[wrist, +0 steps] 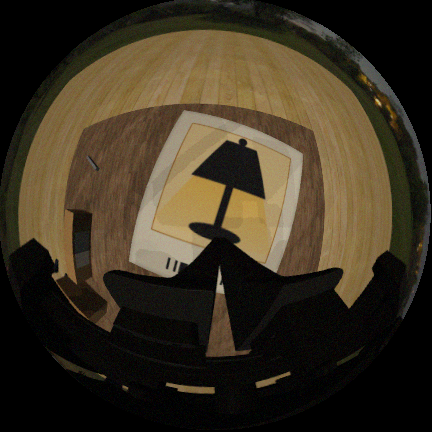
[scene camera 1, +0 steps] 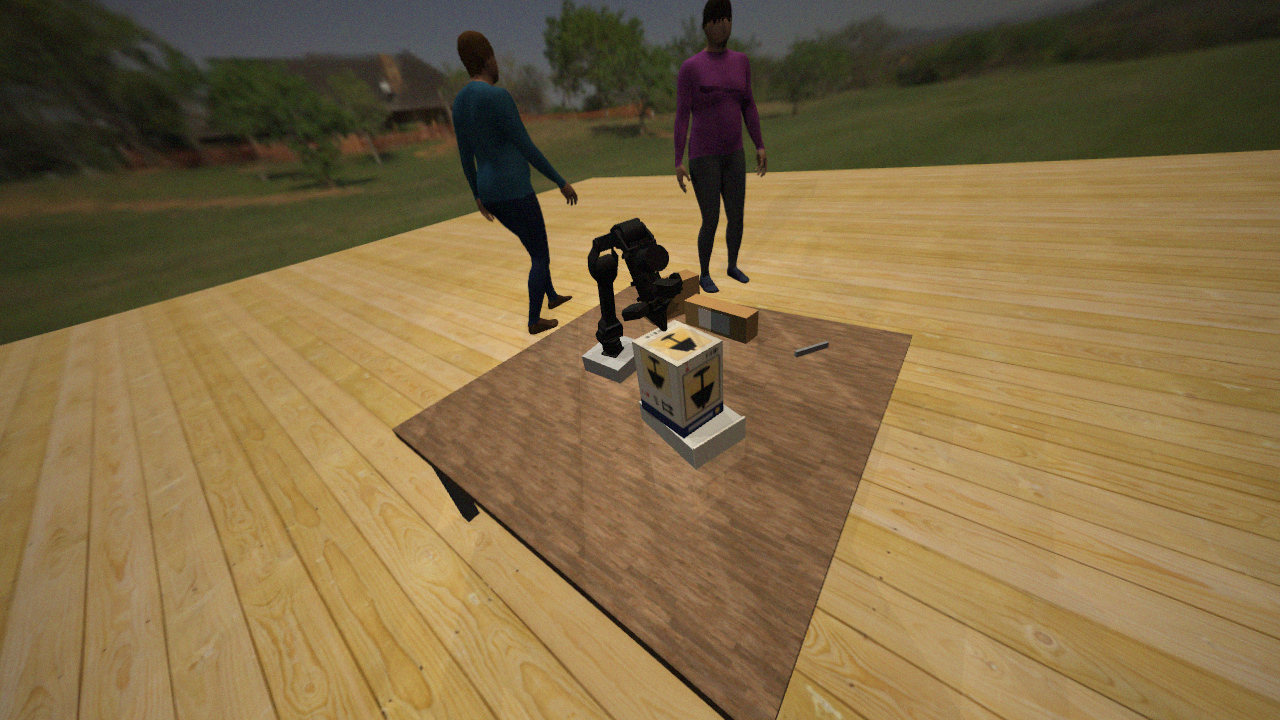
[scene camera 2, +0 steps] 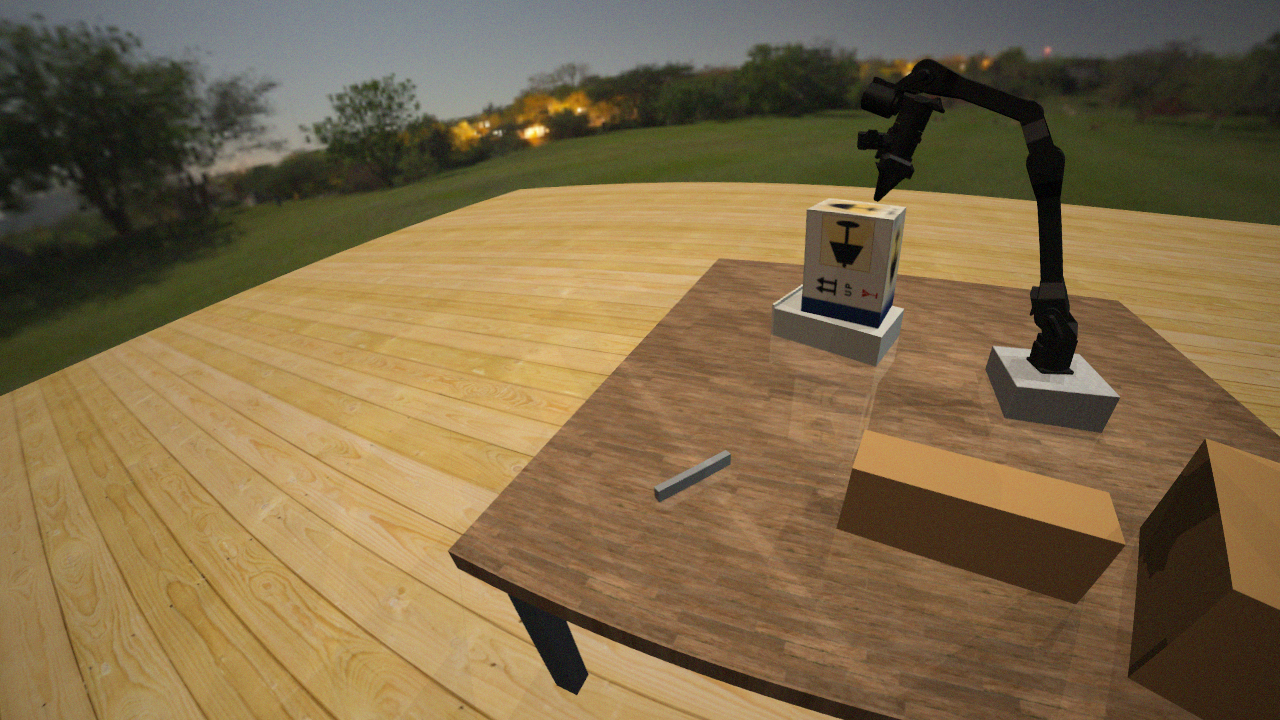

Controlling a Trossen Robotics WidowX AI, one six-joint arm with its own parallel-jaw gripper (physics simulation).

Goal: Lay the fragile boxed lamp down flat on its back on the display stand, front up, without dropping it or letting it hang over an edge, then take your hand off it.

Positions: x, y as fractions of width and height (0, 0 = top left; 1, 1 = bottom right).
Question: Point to a boxed lamp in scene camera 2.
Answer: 0.67, 0.35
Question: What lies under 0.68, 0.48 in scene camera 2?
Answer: A display stand.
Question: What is my gripper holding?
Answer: Nothing.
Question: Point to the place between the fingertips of my gripper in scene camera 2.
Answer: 0.68, 0.28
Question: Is my gripper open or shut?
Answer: Shut.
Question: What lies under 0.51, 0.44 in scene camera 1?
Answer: My gripper.
